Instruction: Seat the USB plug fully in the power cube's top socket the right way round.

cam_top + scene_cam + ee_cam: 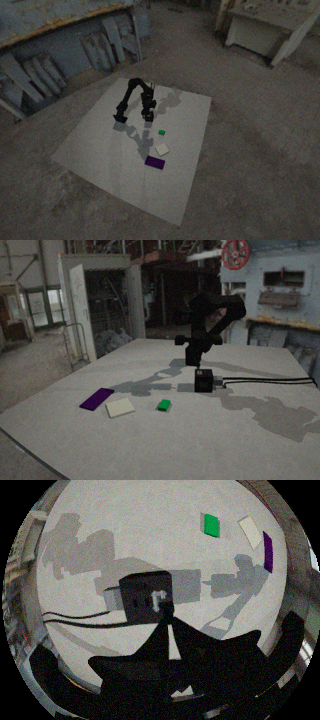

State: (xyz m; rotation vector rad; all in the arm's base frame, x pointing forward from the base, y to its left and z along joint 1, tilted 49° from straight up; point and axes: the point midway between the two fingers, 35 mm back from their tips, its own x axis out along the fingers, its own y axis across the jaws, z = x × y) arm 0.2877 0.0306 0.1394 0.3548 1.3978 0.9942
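My gripper tip is 2 cm above the USB plug. The rest, counted from my gripper tip: green block 18 cm ahead, 13 cm below, 7 cm to the right; cream tile 27 cm ahead, 22 cm to the right, 13 cm below; pale socket 7 cm below, 1 cm to the left.
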